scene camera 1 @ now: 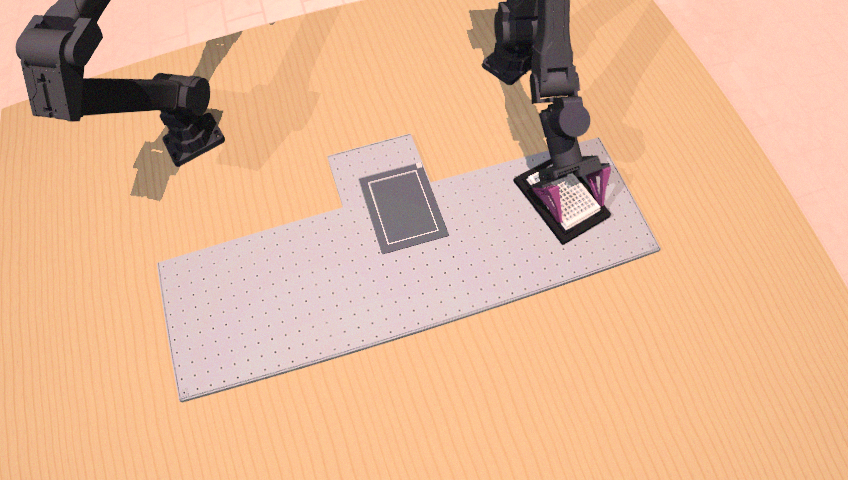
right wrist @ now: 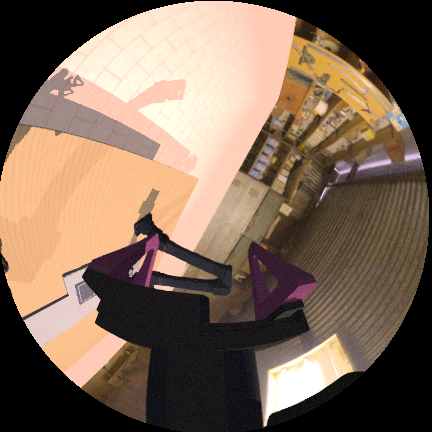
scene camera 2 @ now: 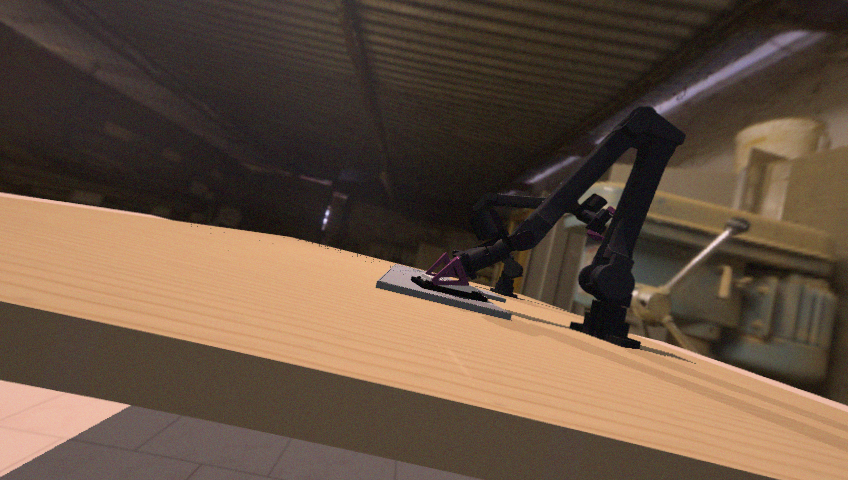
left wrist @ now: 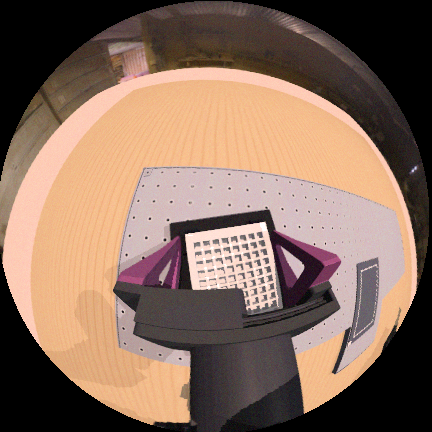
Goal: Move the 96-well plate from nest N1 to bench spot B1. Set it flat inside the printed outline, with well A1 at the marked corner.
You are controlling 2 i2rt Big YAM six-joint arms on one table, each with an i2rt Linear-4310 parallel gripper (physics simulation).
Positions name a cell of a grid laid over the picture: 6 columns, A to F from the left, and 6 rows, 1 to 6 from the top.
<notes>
My left gripper (scene camera 1: E3) is open and touches a black nest (left wrist: C4). My right gripper (right wrist: C4) is open, holding nothing. A white well plate (scene camera 1: E3) sits on the black nest.
The white well plate shows as well in the left wrist view (left wrist: D4). My left gripper also shows in scene camera 2 (scene camera 2: D4) and in the left wrist view (left wrist: D4).
</notes>
